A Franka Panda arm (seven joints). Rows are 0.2 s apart.
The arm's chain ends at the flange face. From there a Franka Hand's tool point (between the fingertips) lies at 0.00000 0.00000 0.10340 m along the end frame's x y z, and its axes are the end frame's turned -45 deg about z.
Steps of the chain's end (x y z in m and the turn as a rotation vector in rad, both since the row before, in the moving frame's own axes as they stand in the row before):
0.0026, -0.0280, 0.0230, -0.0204, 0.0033, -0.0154
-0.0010, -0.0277, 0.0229, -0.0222, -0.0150, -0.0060
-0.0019, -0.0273, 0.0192, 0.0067, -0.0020, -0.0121
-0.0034, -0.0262, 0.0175, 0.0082, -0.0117, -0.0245
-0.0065, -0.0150, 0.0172, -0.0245, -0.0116, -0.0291
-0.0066, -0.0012, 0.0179, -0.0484, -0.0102, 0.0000
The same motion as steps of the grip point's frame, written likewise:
0.0204, -0.0162, 0.0230, -0.0168, -0.0121, -0.0154
0.0162, -0.0198, 0.0229, -0.0051, -0.0263, -0.0060
0.0183, -0.0213, 0.0192, 0.0062, 0.0033, -0.0121
0.0158, -0.0224, 0.0175, 0.0141, -0.0025, -0.0245
0.0034, -0.0142, 0.0172, -0.0091, -0.0255, -0.0291
-0.0081, -0.0027, 0.0178, -0.0270, -0.0414, 0.0000

